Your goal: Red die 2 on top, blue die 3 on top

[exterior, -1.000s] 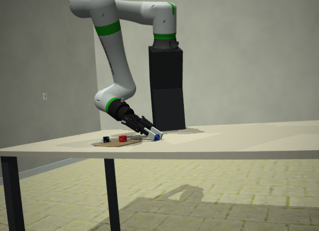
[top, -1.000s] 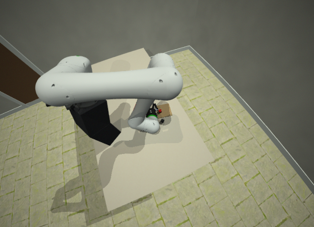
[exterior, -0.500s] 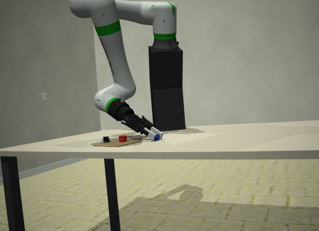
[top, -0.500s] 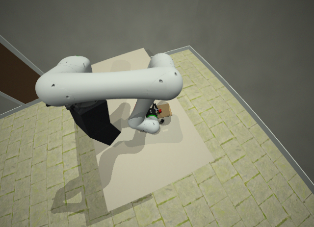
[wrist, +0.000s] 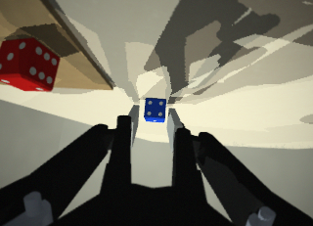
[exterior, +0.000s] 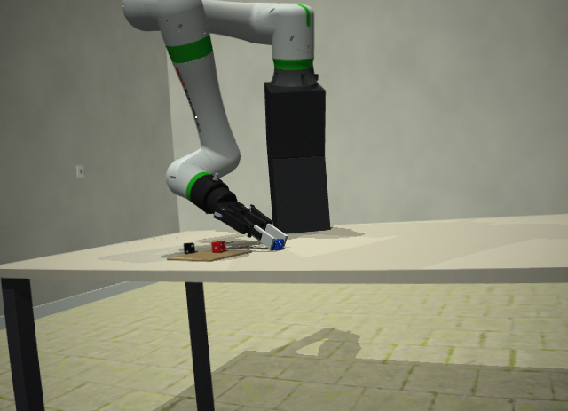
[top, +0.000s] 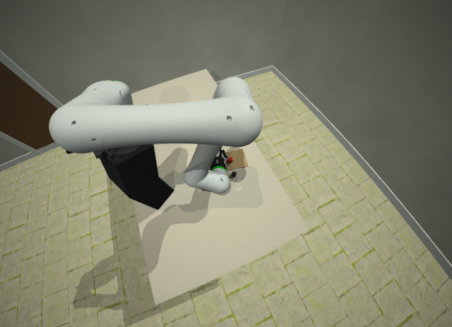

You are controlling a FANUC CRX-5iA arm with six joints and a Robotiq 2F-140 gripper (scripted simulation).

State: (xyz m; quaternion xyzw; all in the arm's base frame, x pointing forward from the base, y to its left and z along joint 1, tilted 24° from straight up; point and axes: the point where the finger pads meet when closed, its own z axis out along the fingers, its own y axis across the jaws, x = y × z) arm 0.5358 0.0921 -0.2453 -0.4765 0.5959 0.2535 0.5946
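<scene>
My hand is 10 mm short of the blue die, 20 mm to the right of it and 20 mm above it. From my hand the other things lie so: red die: 50 mm ahead, 110 mm to the right, 20 mm below; then black die: 20 mm ahead, 210 mm to the right, 20 mm below; then brown mat: 80 mm ahead, 120 mm to the right, 30 mm below.
</scene>
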